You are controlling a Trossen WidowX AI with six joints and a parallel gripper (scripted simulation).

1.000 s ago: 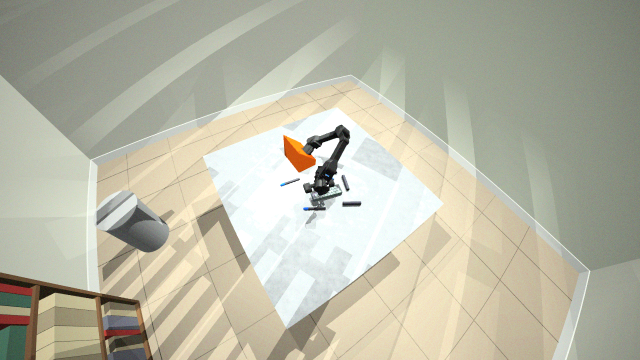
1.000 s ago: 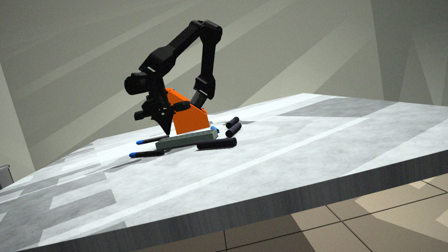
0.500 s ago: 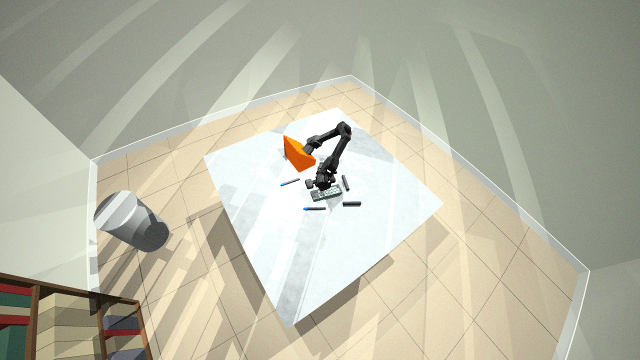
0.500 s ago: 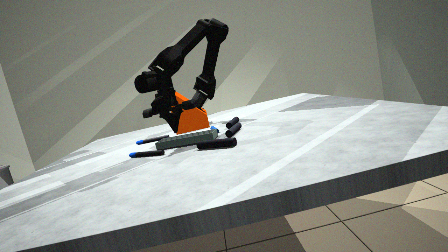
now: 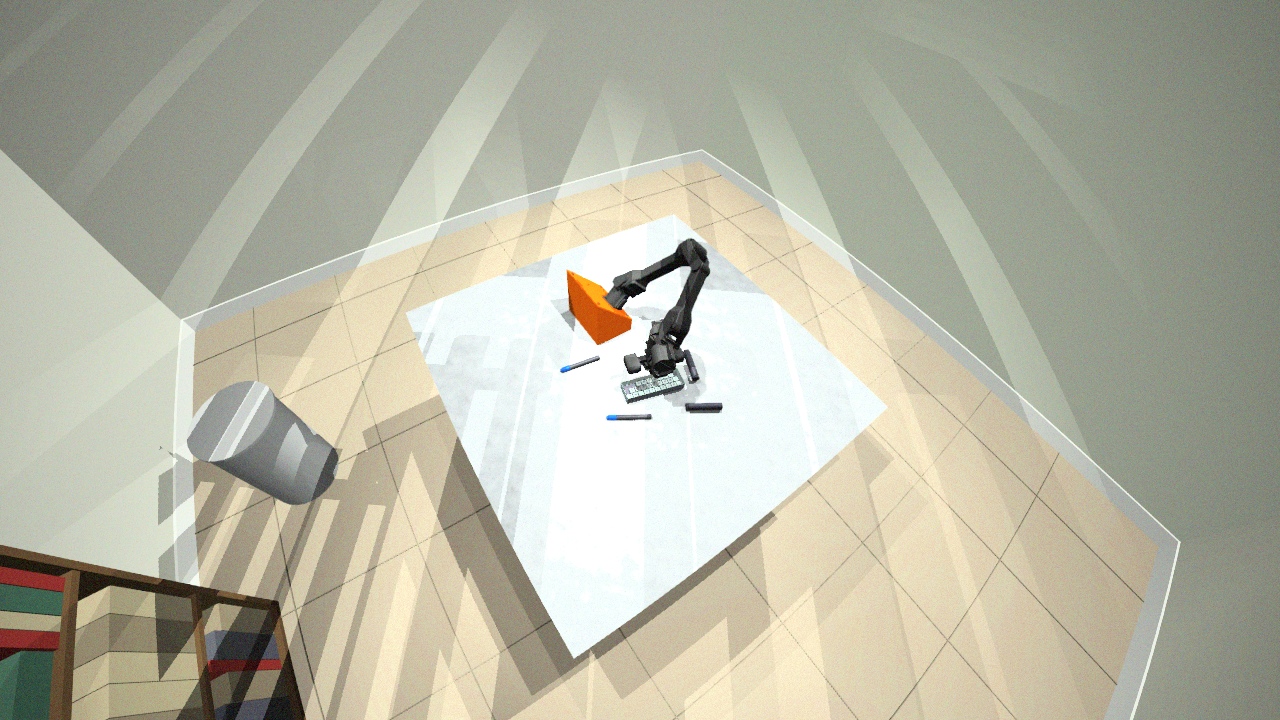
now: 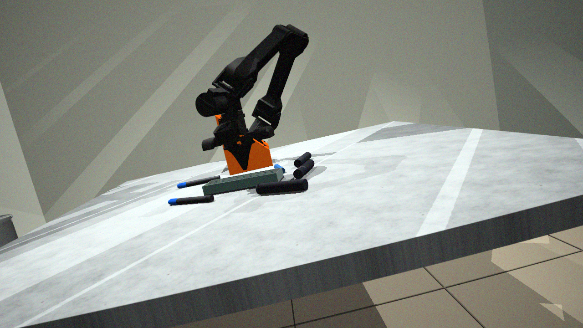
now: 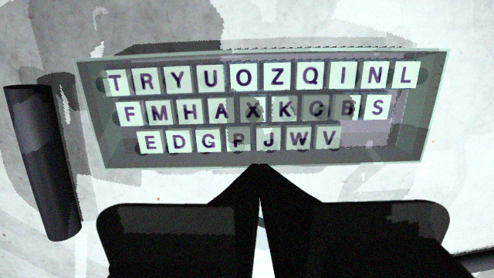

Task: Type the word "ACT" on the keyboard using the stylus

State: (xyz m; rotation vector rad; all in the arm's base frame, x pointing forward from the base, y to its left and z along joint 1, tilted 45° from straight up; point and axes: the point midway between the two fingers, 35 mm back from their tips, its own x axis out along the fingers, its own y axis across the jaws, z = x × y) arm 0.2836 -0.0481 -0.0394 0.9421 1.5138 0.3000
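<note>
Right now my gripper tip is 100 mm past the blue stylus, 100 mm to the right of it and 30 mm above it. Also, from my gripper tip: stylus tip (130 mm behind, 100 mm to the left, 30 mm below).
</note>
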